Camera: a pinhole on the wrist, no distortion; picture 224 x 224 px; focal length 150.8 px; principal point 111.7 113.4 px. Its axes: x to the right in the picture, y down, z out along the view. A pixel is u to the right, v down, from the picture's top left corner.
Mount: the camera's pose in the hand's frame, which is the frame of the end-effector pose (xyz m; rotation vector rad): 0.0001 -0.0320 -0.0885 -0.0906 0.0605 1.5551
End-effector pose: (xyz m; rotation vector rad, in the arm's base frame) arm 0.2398 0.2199 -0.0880 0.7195 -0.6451 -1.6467
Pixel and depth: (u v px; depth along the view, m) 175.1 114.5 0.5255
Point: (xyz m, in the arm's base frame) 0.0843 0.2004 0.3627
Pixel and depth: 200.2 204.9 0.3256
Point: 0.2319 0.3894 0.2183
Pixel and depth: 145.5 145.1 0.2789
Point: 0.1493 0.2771 0.0820
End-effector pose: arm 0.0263 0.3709 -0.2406 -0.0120 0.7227 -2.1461
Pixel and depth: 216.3 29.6 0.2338
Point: 0.0867 0.1417 -0.2368
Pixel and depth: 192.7 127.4 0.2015
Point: 0.1344 0.2912 -0.1990
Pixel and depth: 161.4 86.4 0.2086
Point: 0.0735 0.2634 -0.1825
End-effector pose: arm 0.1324 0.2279 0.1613 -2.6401 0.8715 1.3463
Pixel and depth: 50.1 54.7 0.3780
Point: 0.0495 0.3803 -0.1628
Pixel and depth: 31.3 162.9 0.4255
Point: -0.0870 0.5804 0.0136
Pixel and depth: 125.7 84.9 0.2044
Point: 0.0625 0.2397 0.0653
